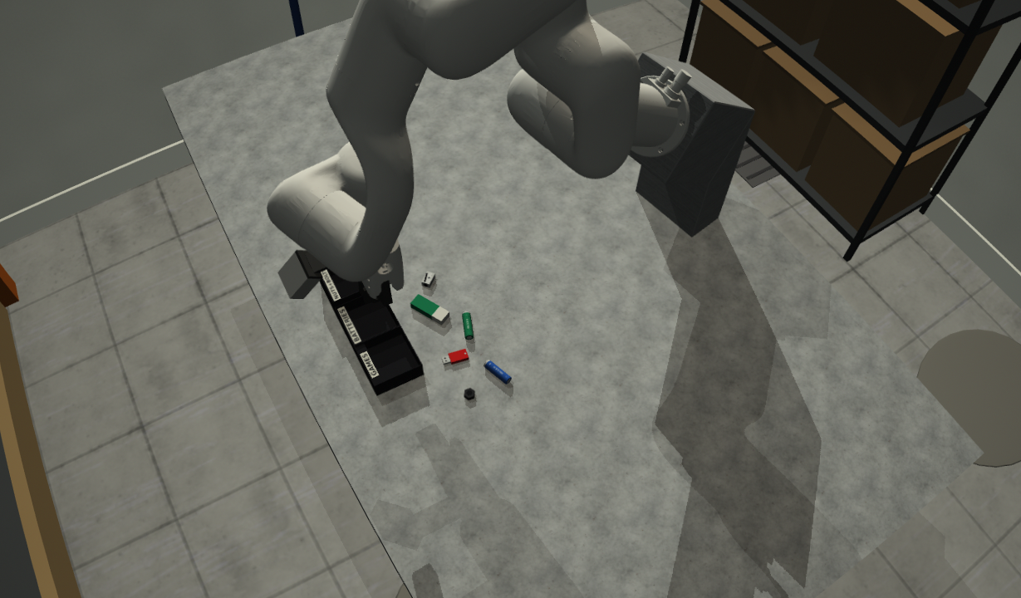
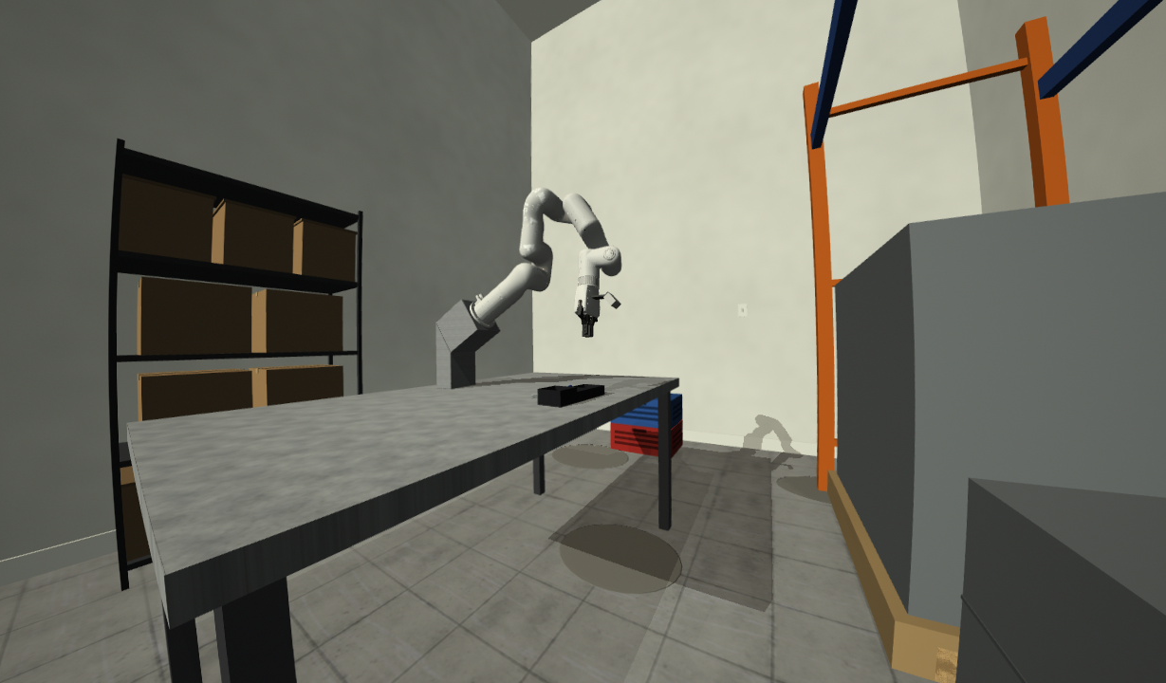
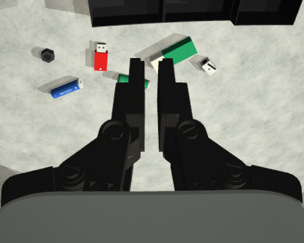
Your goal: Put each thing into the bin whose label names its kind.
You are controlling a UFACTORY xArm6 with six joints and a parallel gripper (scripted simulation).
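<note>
Right now the black cube is 100 mm behind my hand, 100 mm to the left of it and 220 mm below it. From my hand the other things lie so: black three-compartment bin 90 mm to the right, 200 mm below; then white cartridge 110 mm behind, 60 mm to the right, 210 mm below; then red USB stick 100 mm behind, 30 mm to the left, 220 mm below.
</note>
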